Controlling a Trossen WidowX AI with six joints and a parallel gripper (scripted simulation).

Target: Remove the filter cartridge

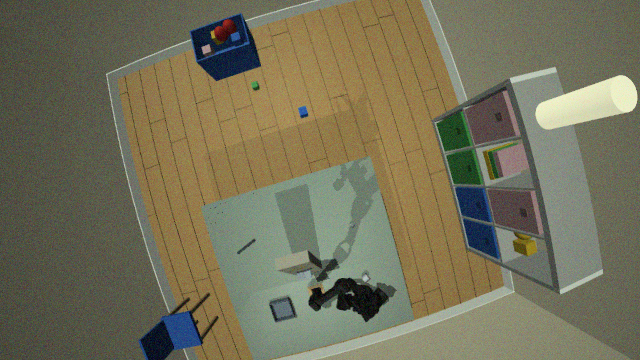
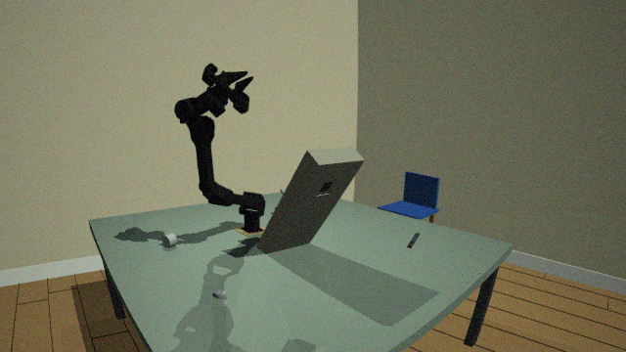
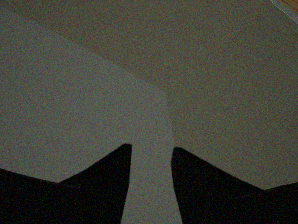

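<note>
My gripper tip is now 29 cm above the round filter cartridge, 23 cm to the right of it and 3 cm short of it. The rest, counted from my gripper tip: small grey lump 53 cm below, 30 cm behind, 15 cm to the right; then grey square tray 55 cm below, 50 cm to the left, 39 cm behind.
</note>
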